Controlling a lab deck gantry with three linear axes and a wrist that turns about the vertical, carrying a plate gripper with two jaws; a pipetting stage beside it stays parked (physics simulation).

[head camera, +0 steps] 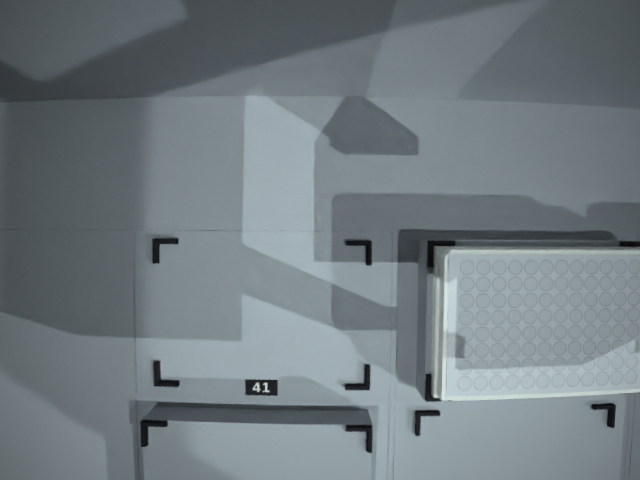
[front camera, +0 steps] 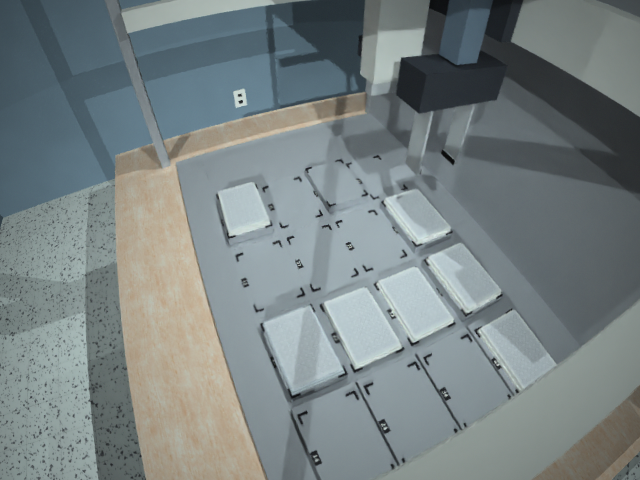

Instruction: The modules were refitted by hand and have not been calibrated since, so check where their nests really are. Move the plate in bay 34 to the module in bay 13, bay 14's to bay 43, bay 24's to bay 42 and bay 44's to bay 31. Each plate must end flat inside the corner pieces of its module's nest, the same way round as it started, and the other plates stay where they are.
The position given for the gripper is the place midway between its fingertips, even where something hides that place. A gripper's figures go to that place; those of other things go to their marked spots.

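A bluish-edged plate (front camera: 306, 358) sits 0.55 m from the lens, while the gripper (front camera: 431, 163) is 0.66 m from the lens. The plate is thus nearer to the lens than the gripper.
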